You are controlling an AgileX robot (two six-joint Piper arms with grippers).
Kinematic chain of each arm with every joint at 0, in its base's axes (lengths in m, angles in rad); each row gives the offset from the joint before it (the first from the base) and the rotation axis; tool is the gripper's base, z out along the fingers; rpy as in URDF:
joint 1: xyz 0 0 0.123 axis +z
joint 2: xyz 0 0 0 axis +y
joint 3: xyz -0.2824 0 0.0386 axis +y
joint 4: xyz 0.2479 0 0.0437 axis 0.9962 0 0.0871
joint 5: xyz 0 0 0 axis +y
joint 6: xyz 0.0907 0 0.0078 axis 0.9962 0 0.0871
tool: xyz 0 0 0 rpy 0 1.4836 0
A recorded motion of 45 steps. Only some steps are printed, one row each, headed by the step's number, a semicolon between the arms.
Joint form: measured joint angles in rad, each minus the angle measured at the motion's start. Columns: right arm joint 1, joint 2, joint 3, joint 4, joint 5, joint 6; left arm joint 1, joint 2, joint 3, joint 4, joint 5, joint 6.
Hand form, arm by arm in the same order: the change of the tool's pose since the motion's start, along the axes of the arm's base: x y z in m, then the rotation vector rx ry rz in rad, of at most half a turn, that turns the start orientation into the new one. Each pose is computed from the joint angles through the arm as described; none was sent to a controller.
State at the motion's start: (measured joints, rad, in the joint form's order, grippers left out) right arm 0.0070 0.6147 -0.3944 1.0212 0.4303 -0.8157; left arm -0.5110 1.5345 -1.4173 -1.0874 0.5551 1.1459
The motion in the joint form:
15: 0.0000 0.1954 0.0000 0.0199 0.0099 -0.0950; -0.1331 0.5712 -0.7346 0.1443 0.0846 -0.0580
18: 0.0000 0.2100 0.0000 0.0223 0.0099 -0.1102; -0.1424 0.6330 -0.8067 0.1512 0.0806 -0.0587
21: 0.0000 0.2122 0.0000 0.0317 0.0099 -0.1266; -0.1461 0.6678 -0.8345 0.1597 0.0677 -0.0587
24: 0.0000 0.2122 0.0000 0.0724 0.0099 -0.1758; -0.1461 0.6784 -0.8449 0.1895 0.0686 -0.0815
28: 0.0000 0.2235 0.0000 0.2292 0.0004 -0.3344; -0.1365 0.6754 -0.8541 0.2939 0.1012 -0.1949
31: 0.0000 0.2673 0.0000 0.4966 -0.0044 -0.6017; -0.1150 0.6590 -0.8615 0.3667 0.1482 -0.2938
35: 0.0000 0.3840 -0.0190 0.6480 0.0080 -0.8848; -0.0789 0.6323 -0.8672 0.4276 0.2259 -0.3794
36: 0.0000 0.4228 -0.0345 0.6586 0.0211 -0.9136; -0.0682 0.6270 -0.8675 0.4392 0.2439 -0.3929
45: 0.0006 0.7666 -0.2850 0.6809 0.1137 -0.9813; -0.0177 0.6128 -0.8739 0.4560 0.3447 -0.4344
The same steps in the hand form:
15: 0.0269 0.0013 -0.0263 -0.0591 0.1656 0.0435; 0.0829 -0.1237 -0.0170 0.0333 -0.1303 -0.1825
18: 0.0288 0.0013 -0.0284 -0.0691 0.1746 0.0498; 0.0907 -0.1349 -0.0251 0.0314 -0.1440 -0.1871
21: 0.0292 0.0015 -0.0284 -0.0736 0.1706 0.0544; 0.0965 -0.1405 -0.0339 0.0375 -0.1481 -0.1797
24: 0.0296 0.0023 -0.0271 -0.0750 0.1518 0.0644; 0.0989 -0.1412 -0.0373 0.0528 -0.1439 -0.1720
28: 0.0334 0.0039 -0.0235 -0.0592 0.0970 0.0754; 0.1019 -0.1347 -0.0388 0.0959 -0.0978 -0.1444
31: 0.0429 0.0055 -0.0213 -0.0334 0.0301 0.0806; 0.1049 -0.1221 -0.0336 0.1205 -0.0481 -0.1143
35: 0.0622 0.0065 -0.0304 -0.1260 0.0113 0.1334; 0.1079 -0.1023 -0.0253 0.1537 0.0093 -0.0875
36: 0.0688 0.0076 -0.0323 -0.1333 0.0202 0.1517; 0.1094 -0.0969 -0.0241 0.1635 0.0209 -0.0804
45: 0.1469 0.0155 -0.0341 -0.1149 0.0627 0.2499; 0.1150 -0.0740 -0.0220 0.1997 0.0919 -0.0718

